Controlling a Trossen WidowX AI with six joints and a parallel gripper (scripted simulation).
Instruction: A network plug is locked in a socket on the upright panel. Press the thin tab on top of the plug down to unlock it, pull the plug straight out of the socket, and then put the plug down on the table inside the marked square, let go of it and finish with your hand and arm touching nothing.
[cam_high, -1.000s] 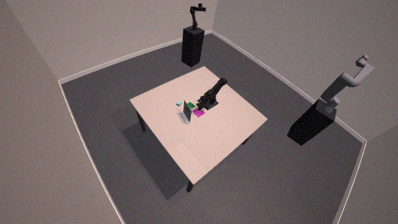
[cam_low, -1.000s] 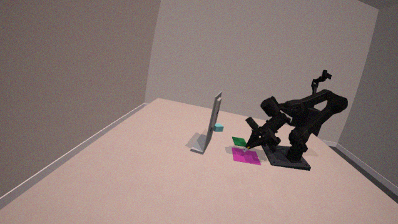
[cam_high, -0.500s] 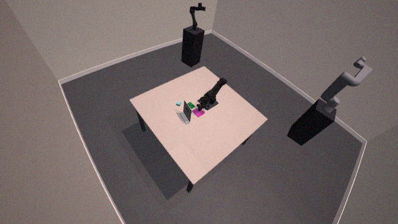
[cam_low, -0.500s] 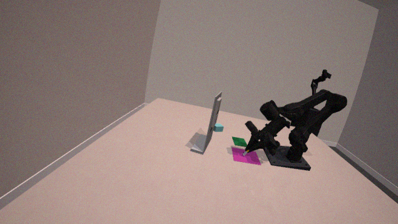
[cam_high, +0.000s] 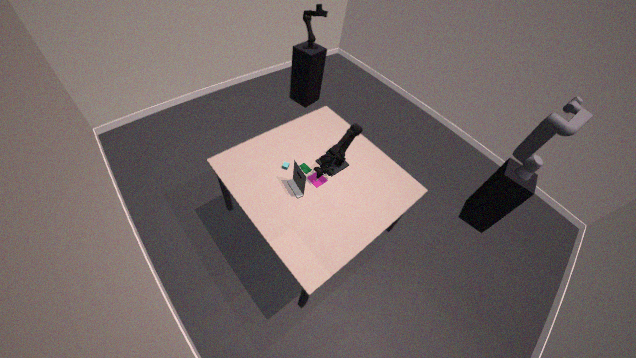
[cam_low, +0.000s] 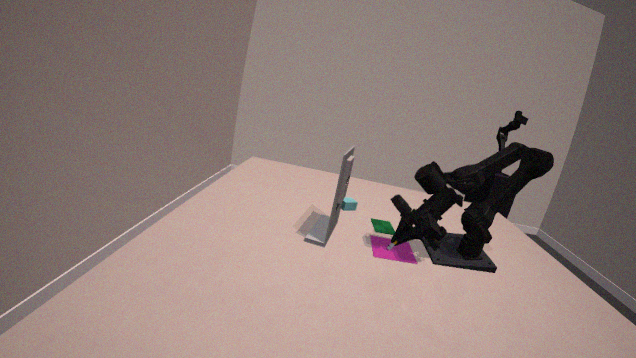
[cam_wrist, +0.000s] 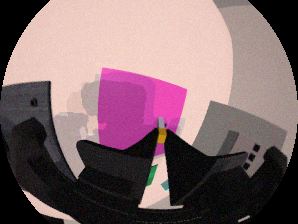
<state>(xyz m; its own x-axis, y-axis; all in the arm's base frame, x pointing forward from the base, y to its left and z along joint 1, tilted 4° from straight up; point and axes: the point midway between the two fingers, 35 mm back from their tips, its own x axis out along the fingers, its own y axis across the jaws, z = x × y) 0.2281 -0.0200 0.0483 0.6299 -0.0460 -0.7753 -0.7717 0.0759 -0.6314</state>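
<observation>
My gripper tip is now right at the plug. From my gripper tip the other things lie so: grey upright panel 170 mm ahead, 90 mm above, 60 mm to the right; then magenta square 20 mm below, 10 mm behind.
</observation>
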